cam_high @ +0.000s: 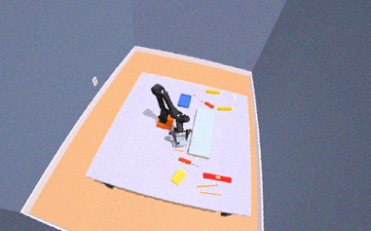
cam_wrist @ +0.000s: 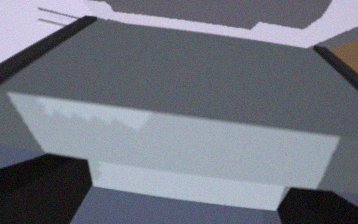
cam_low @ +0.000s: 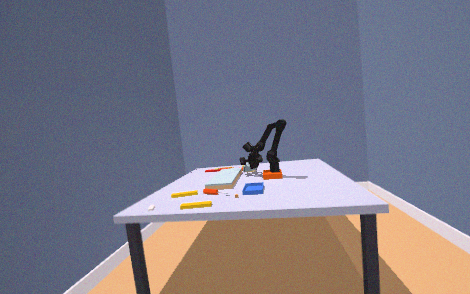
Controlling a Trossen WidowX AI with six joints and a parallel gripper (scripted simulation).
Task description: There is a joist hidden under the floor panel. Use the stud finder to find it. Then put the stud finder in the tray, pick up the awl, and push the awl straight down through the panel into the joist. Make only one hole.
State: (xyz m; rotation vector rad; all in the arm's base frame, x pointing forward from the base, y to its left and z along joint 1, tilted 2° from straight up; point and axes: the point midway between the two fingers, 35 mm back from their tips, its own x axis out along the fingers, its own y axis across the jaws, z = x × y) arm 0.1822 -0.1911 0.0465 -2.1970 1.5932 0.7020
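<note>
My gripper tip is 40 mm past the awl, 40 mm to the left of it and 70 mm above it. Also, from my gripper tip: red level (320 mm ahead, 240 mm to the right, 60 mm below); then stud finder (20 mm behind, 10 mm below); then yellow block (10 mm ahead, 270 mm to the right, 60 mm below).
</note>
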